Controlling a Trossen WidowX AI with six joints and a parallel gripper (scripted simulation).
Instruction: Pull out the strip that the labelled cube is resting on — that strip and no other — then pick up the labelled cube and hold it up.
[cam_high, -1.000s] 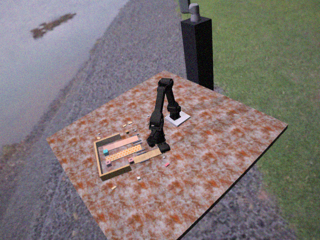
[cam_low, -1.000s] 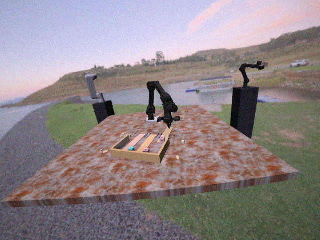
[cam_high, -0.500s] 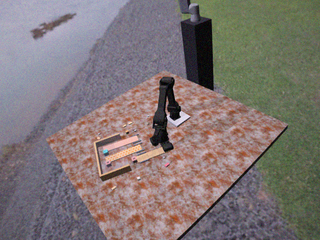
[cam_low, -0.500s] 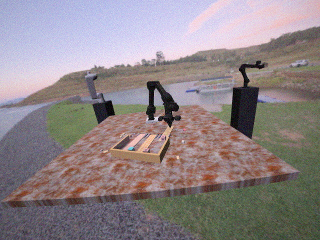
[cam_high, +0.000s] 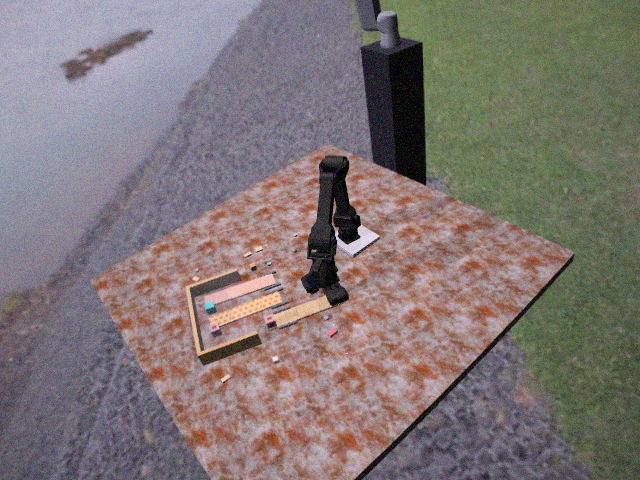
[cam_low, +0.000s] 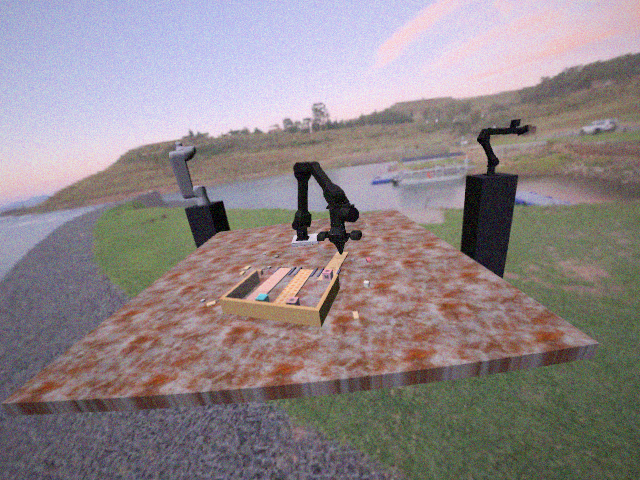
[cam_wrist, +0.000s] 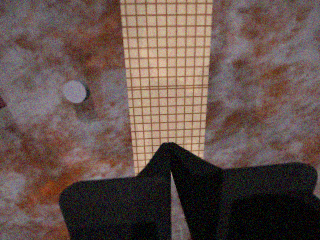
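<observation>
Right now my gripper tip is 100 mm short of the tan gridded strip and 20 mm to the left of it. Also, from my gripper tip: pink piece 110 mm to the left, 80 mm ahead; then white block 260 mm ahead, 90 mm to the left.
</observation>
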